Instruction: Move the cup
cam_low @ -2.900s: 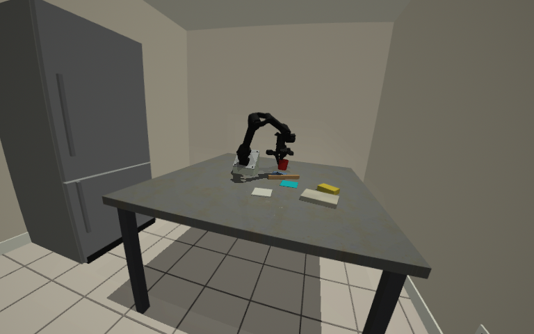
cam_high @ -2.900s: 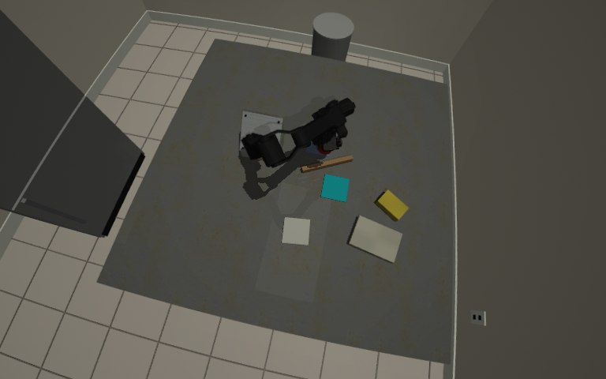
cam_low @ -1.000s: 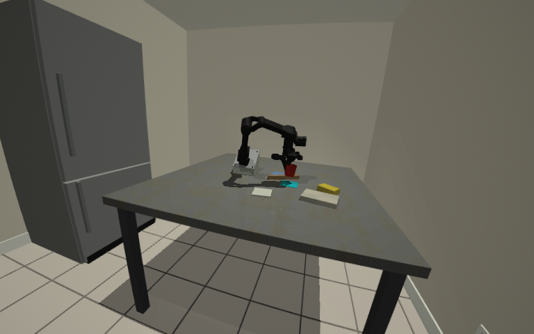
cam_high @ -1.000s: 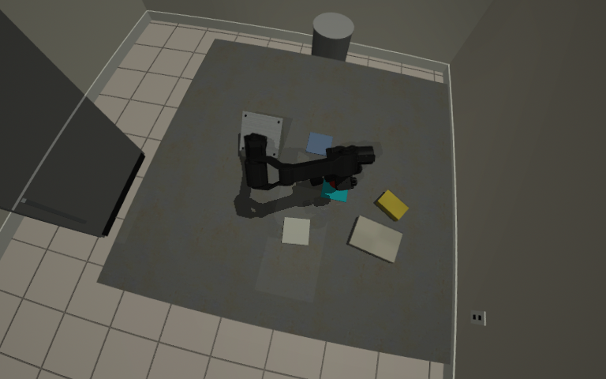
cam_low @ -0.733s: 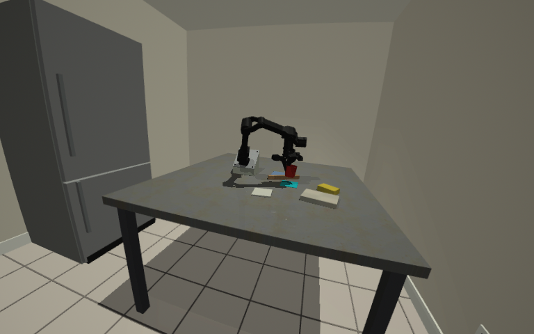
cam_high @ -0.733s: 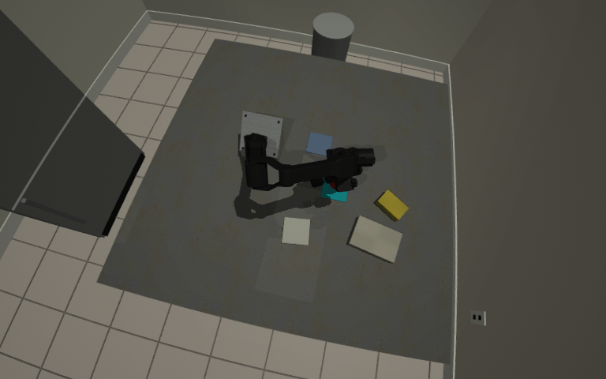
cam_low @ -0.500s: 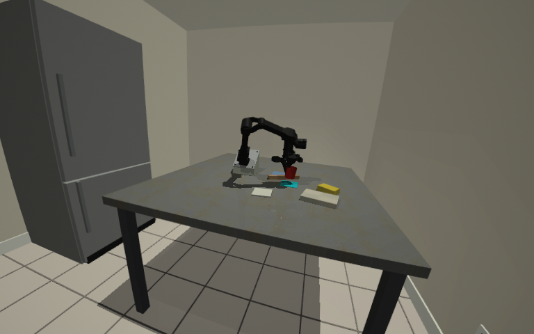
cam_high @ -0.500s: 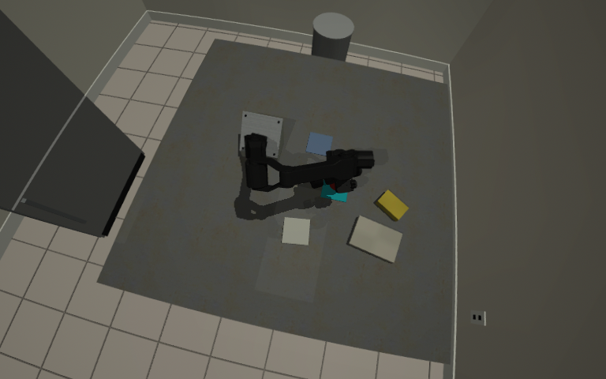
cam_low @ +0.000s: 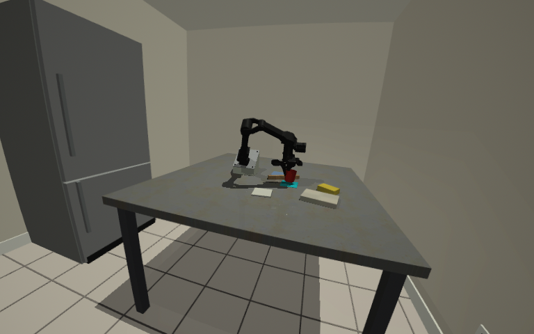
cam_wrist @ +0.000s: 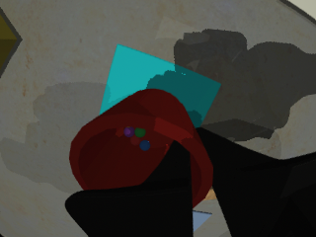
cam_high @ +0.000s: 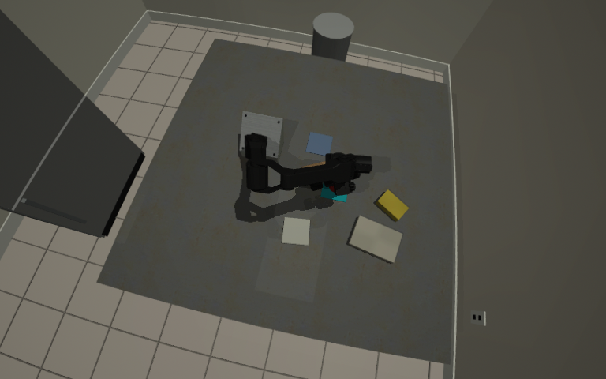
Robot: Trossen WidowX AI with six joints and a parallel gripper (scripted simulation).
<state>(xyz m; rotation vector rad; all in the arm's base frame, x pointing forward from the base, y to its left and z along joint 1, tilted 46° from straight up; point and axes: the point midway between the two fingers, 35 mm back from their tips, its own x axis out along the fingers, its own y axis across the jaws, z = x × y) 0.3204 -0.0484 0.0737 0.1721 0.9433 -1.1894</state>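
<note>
Now: the red cup 30 mm ahead of my gripper tip and 10 mm to the left of it. The rest, counted from my gripper tip: pale square 200 mm to the right, 80 mm behind, 50 mm below; then teal pad 60 mm below, 20 mm to the left, 20 mm ahead; then wooden bar 110 mm to the left, 50 mm below, 30 mm behind.
</note>
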